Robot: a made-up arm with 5 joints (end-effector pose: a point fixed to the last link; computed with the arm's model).
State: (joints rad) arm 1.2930 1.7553 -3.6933 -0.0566 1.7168
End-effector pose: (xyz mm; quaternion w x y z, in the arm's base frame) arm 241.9 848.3 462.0 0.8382 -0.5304 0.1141 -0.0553
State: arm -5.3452 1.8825 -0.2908 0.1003 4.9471
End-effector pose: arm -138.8 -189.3 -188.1 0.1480 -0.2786 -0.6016 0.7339
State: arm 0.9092 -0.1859 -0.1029 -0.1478 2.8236
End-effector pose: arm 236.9 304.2 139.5 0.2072 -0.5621 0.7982 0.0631
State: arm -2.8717 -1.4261 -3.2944 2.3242 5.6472
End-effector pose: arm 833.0 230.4 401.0 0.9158 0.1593 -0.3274 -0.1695
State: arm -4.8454 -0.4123 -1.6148 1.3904 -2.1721
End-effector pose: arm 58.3 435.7 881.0 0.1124 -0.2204 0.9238 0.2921
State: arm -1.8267 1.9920 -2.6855 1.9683 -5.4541
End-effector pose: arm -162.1 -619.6 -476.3 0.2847 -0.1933 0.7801 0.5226
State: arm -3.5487 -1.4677 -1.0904 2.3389 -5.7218
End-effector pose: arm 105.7 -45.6 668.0 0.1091 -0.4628 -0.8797 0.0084
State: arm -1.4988 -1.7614 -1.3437 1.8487 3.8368
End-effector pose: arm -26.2 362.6 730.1 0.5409 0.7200 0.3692 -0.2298
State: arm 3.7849 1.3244 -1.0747 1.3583 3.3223
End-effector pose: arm -226.2 -169.5 -351.3 0.2884 -0.6754 -0.1591 -0.6599
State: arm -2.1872 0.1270 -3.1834 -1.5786 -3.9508
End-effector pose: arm 42.2 59.6 997.3 0.0532 -0.4318 -0.5243 -0.7320
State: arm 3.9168 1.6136 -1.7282 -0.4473 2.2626
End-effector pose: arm -528.5 -517.9 -407.0 0.0144 -0.6505 -0.7071 0.2769
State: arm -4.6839 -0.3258 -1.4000 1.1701 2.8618
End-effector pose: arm -15.5 544.7 750.2 0.2167 -0.7763 0.5675 0.1681
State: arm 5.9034 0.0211 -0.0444 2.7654 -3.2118
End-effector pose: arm 54.2 -21.6 241.9 0.9554 -0.0306 -0.1961 -0.2187
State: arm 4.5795 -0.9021 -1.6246 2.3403 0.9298
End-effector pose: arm -3.5 -25.9 861.6 0.0351 0.2502 -0.9637 0.0862
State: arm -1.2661 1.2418 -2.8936 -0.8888 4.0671
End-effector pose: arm 263.2 -836.8 576.0 0.9414 0.2632 0.1354 -0.1619
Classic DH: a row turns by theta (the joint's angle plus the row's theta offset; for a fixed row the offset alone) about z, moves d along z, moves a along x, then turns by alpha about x. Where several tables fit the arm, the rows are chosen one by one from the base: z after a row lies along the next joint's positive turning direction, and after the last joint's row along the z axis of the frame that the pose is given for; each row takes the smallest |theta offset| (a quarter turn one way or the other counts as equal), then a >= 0, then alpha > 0; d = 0 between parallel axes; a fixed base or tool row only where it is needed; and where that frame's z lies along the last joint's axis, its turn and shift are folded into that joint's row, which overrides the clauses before.
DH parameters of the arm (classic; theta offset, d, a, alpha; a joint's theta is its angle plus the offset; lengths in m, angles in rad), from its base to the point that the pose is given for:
joint 1: 0 0.202 0 -1.5708
joint 2: -1.3852 0 0.4334 0
joint 3: -0.4079 0 -0.4808 0
joint 4: -1.3485 0 -0.104 1.5708
joint 5: 3.1416 0.133 0 0

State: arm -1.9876 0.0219 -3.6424 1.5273 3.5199
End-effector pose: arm 63.8 144.0 1150.0 0.6003 0.4633 0.1893 -0.6238
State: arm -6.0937 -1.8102 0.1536 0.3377 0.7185
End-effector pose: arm 176.9 33.9 392.1 0.2687 -0.7628 0.2066 -0.5506
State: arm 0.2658 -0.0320 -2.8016 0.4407 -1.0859
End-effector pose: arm 117.5 32.0 1277.6 0.3710 0.2853 0.2287 0.8536
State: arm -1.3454 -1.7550 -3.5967 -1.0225 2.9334
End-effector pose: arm -141.0 614.9 -285.3 0.0324 0.5379 0.8418 -0.0319
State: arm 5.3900 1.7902 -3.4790 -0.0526 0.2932
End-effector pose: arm 605.0 -751.8 316.8 0.2260 0.5342 -0.3602 0.7306
